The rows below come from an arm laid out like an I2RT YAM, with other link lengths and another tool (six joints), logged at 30 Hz.
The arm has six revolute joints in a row. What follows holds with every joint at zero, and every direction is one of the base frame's.
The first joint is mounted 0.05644 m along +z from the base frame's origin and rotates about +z.
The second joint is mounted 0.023 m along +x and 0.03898 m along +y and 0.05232 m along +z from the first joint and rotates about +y.
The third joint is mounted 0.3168 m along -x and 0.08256 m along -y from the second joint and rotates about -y.
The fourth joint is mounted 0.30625 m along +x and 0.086 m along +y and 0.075 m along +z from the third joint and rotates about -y.
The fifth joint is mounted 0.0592 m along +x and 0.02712 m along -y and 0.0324 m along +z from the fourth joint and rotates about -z.
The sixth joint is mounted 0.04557 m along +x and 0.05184 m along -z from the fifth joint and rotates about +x.
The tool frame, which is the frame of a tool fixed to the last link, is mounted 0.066 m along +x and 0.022 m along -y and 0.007 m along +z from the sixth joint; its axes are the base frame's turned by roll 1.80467, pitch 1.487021 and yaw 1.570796 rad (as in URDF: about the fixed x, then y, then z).
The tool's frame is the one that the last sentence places.
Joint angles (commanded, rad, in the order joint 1, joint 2, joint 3, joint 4, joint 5, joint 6), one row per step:
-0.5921 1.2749 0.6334 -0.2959 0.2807 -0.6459
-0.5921 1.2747 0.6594 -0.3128 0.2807 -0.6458
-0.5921 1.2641 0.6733 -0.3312 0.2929 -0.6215
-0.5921 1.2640 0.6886 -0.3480 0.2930 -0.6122
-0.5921 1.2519 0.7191 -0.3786 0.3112 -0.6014
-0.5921 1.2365 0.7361 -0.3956 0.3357 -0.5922
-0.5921 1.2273 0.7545 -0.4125 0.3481 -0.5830
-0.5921 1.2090 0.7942 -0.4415 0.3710 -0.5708
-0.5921 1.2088 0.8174 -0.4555 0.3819 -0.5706
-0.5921 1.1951 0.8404 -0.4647 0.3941 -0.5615
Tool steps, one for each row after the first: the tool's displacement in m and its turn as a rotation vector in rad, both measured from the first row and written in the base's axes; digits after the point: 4 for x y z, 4 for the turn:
0.0036 -0.0024 0.0085 -0.0052 -0.0078 -0.0001
0.0023 -0.0036 0.0157 -0.0089 -0.0209 -0.0261
0.0033 -0.0045 0.0201 -0.0053 -0.0248 -0.0333
0.0033 -0.0069 0.0335 -0.0207 -0.0331 -0.0524
0.0012 -0.0087 0.0441 -0.0426 -0.0409 -0.0741
0.0006 -0.0100 0.0531 -0.0537 -0.0501 -0.0886
-0.0001 -0.0125 0.0728 -0.0803 -0.0726 -0.1120
0.0008 -0.0144 0.0815 -0.0924 -0.0763 -0.1190
0.0002 -0.0156 0.0947 -0.1116 -0.1006 -0.1338

